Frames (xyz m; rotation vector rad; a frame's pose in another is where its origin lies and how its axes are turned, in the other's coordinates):
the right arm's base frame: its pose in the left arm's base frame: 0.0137 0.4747 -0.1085 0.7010 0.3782 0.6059
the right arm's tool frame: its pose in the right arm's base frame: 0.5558 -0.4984 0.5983 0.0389 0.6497 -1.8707
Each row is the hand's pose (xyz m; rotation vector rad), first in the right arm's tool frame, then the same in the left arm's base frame.
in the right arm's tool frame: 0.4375 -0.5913 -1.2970 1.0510 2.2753 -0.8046
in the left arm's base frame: -0.5139 0.2720 -0.4298 -1.0755 -1.2831 1.3783
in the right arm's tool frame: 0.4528 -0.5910 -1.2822 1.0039 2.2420 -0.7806
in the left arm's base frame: -0.5037 0.2552 -0.4382 -1.0698 -1.3465 1.3930
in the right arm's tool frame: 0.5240 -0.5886 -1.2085 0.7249 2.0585 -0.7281
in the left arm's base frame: -0.4518 0.1754 -0.4762 -0.9453 -1.6805 1.4644
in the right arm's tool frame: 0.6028 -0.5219 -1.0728 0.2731 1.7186 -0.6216
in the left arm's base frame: -0.3145 0.0982 -0.5414 -0.6484 -2.2541 1.5127
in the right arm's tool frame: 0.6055 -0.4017 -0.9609 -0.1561 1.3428 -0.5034
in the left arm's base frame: -0.1565 0.1119 -0.5841 0.2106 2.7650 -1.4211
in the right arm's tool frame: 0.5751 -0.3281 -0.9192 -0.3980 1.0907 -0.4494
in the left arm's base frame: -0.0773 0.1537 -0.5921 -0.1260 2.6502 -1.1601
